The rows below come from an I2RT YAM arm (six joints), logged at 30 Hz.
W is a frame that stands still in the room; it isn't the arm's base.
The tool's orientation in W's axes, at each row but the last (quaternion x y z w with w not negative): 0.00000, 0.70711, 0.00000, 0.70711; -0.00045, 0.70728, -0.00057, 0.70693; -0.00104, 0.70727, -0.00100, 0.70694; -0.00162, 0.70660, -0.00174, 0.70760; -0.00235, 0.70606, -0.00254, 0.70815; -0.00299, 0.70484, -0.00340, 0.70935; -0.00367, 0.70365, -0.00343, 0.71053; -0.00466, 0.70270, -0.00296, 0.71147; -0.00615, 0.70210, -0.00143, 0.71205; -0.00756, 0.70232, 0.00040, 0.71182; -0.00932, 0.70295, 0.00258, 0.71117; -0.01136, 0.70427, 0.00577, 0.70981; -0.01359, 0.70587, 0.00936, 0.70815
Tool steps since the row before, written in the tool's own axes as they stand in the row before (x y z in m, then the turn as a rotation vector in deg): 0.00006, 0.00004, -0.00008, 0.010, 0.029, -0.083; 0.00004, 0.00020, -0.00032, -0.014, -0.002, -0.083; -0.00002, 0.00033, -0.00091, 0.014, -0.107, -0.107; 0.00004, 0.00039, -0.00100, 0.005, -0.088, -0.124; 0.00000, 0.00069, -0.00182, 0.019, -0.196, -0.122; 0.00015, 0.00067, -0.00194, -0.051, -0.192, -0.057; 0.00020, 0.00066, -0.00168, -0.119, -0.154, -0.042; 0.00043, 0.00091, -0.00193, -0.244, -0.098, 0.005; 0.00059, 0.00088, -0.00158, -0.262, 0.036, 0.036; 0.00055, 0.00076, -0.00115, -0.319, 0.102, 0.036; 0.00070, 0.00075, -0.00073, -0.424, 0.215, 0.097; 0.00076, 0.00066, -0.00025, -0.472, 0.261, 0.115; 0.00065, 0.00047, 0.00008, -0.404, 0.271, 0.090
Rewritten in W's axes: -0.00008, 0.00004, -0.00006, -0.083, 0.029, -0.010; -0.00032, 0.00020, -0.00004, -0.083, -0.002, 0.014; -0.00091, 0.00033, 0.00002, -0.107, -0.107, -0.014; -0.00100, 0.00039, -0.00004, -0.124, -0.088, -0.005; -0.00182, 0.00069, -0.00001, -0.122, -0.196, -0.018; -0.00194, 0.00067, -0.00017, -0.057, -0.191, 0.052; -0.00168, 0.00066, -0.00022, -0.043, -0.153, 0.120; -0.00193, 0.00090, -0.00046, 0.002, -0.095, 0.245; -0.00158, 0.00086, -0.00062, 0.032, 0.039, 0.262; -0.00115, 0.00074, -0.00057, 0.031, 0.106, 0.318; -0.00073, 0.00073, -0.00072, 0.088, 0.221, 0.423; -0.00026, 0.00065, -0.00077, 0.105, 0.267, 0.471; 0.00007, 0.00047, -0.00065, 0.080, 0.276, 0.403
